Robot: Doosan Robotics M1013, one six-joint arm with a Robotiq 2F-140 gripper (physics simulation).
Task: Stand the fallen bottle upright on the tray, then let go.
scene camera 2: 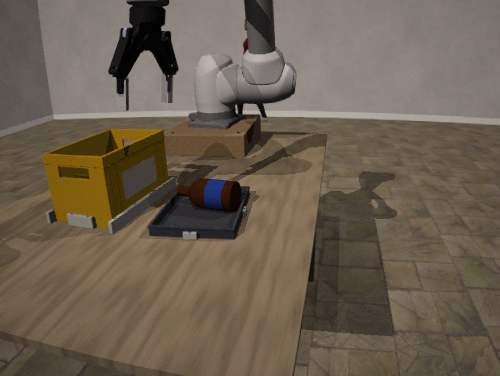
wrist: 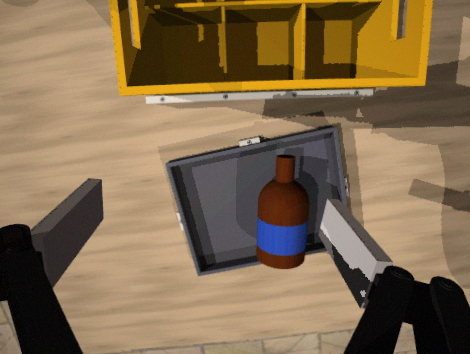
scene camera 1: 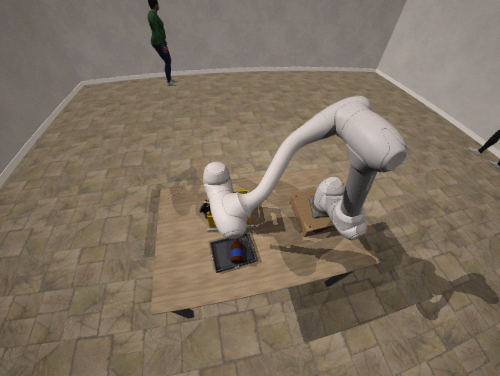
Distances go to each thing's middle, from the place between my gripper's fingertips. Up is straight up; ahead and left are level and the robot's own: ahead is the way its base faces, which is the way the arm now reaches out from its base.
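My gripper's 70 mm to the left of the pale rail (scene camera 2: 126, 216), 40 mm past it, and 260 mm above it.
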